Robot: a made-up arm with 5 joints.
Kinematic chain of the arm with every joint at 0, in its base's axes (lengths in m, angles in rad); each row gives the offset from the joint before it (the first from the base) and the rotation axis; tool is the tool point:
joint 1: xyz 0 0 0.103 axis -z
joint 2: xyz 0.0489 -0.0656 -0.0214 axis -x
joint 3: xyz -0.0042 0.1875 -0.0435 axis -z
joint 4: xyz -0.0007 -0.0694 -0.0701 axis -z
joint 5: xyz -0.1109 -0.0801 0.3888 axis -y
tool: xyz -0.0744 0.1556 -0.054
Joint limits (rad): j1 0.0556..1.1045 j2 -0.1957..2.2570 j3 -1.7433..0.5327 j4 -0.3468..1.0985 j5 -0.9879..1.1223
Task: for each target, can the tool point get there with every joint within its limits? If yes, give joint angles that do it. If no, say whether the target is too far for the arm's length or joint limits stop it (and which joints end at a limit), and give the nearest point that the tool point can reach.
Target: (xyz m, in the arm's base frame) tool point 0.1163 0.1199 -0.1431
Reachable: yes | joints 0.9914 1.4211 -0.3001 0.7653 0.4902
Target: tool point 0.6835 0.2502 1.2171
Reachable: no: too far | nearest point 0.1962 0.0718 0.4487 | short by 0.927 m
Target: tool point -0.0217 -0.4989 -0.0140
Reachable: no: joint limits stop it (at a limit: joint 2, joint 3, joint 4) | nearest point -0.0051 -0.1176 -0.2186 | short by 0.433 m
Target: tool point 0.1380 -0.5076 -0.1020
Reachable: no: joint limits stop it (at a limit: joint 2, joint 3, joint 4) | nearest point 0.0330 -0.1215 -0.2375 | short by 0.422 m
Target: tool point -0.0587 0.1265 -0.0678
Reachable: yes | joints 0.1525 1.6846 -0.9073 0.3739 0.3787
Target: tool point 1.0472 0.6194 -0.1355
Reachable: no: too far | nearest point 0.3323 0.1965 0.0051 | short by 0.842 m
